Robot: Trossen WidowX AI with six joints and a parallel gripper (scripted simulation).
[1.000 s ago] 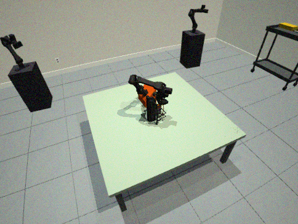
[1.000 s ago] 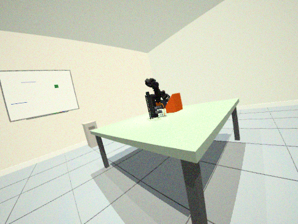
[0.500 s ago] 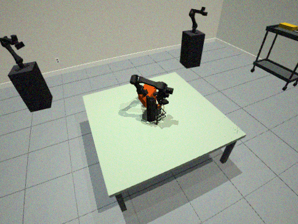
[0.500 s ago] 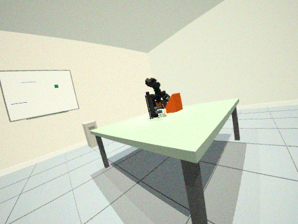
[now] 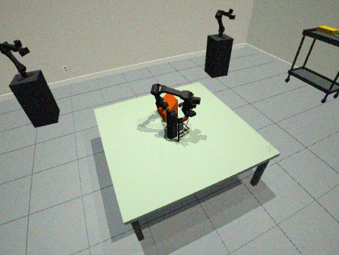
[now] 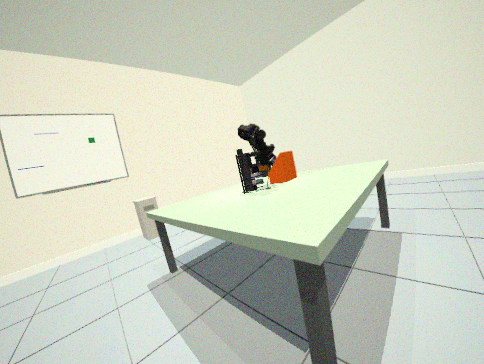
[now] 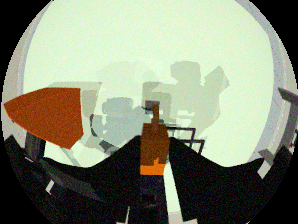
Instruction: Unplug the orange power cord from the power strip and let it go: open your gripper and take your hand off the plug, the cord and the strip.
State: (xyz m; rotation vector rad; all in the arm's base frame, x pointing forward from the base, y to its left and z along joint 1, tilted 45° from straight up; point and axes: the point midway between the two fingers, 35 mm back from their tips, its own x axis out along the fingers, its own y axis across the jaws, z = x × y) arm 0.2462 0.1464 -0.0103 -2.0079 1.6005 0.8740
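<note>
Now: gripper tip 40 mm to the left of the orange plug and 10 mm short of it.
</note>
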